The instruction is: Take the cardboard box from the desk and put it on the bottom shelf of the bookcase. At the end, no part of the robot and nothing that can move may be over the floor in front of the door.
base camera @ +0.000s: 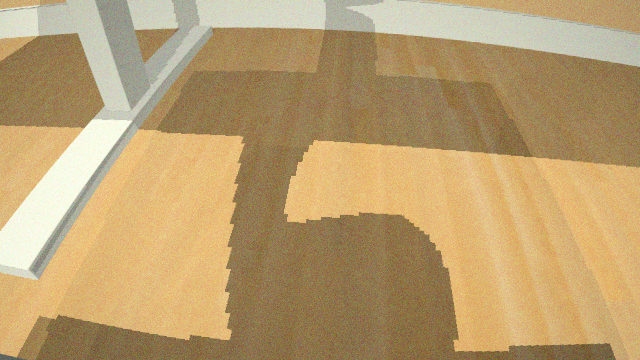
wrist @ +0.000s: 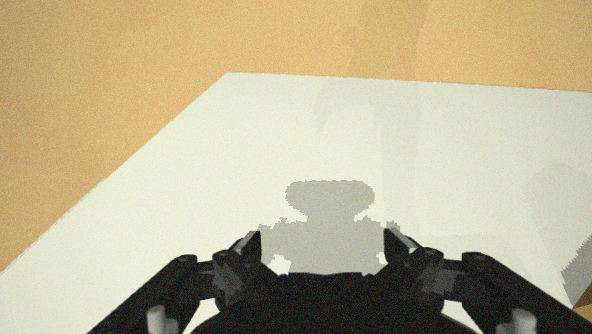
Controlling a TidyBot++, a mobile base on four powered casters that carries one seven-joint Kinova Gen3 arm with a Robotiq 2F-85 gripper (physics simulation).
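Frame: origin at the arm's base, x ahead, y left, z up, level; centimetres.
Seen in the pictures: gripper, fingertip midpoint: (wrist: 321,243).
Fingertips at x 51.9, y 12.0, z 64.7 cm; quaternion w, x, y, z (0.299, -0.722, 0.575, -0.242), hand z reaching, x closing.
A point is followed by its place in that frame.
My gripper (wrist: 321,243) {x 51.9, y 12.0, z 64.7 cm} is open, with nothing between its fingers, and hangs over the white desk top (wrist: 210,165) {x 65.2, y 32.6, z 55.3 cm}. A corner of the cardboard box (wrist: 584,314) {x 54.1, y -10.5, z 55.9 cm} shows at the lower right edge of the wrist view, to the right of the gripper and apart from it; the rest of the box is cut off by the edge. A grey shadow lies beside that corner. In the base view the desk's white leg with its foot bar (base camera: 75,180) stands at the left. The bookcase and the door do not show in either view.
In the base view a white baseboard (base camera: 260,15) {x 100.8, y 18.1, z -36.4 cm} runs along the wall behind the wooden floor (base camera: 165,200) {x 40.3, y 20.5, z -39.7 cm}. Shadows of the desk and the arm lie on the floor. In the wrist view an orange-tan wall (wrist: 125,50) {x 104.6, y 86.0, z 60.1 cm} stands beyond the desk's far and left edges.
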